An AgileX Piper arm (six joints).
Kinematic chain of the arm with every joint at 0, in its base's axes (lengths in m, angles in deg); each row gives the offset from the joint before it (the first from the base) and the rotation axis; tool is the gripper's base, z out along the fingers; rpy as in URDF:
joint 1: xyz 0 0 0.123 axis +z
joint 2: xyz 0 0 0 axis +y
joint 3: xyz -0.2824 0 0.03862 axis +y
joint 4: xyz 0.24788 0 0.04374 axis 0.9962 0 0.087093
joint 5: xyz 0 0 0 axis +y
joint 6: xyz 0.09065 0 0.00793 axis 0.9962 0 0.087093
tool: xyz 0 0 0 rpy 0 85.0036 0
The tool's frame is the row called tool.
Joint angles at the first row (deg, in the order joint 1, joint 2, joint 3, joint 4, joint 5, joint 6):
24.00, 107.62, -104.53, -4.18, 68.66, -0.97
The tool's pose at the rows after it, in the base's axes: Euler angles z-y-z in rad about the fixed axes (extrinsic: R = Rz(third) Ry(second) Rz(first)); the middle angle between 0 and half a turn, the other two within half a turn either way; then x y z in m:
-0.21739 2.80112 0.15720 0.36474 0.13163 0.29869
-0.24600 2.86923 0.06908 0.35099 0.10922 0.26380
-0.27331 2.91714 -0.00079 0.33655 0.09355 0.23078
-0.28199 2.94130 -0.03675 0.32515 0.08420 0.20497
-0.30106 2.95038 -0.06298 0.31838 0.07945 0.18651
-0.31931 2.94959 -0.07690 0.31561 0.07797 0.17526
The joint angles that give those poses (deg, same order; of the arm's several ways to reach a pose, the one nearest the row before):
20.76, 104.10, -93.41, -4.30, 65.24, 0.44
18.23, 101.75, -82.56, -4.36, 60.73, 1.80
16.48, 100.47, -73.33, -4.40, 55.58, 2.96
15.45, 100.11, -66.68, -4.45, 50.69, 3.89
14.97, 100.47, -62.54, -4.77, 46.78, 4.29
14.89, 101.05, -60.43, -5.20, 44.10, 4.41

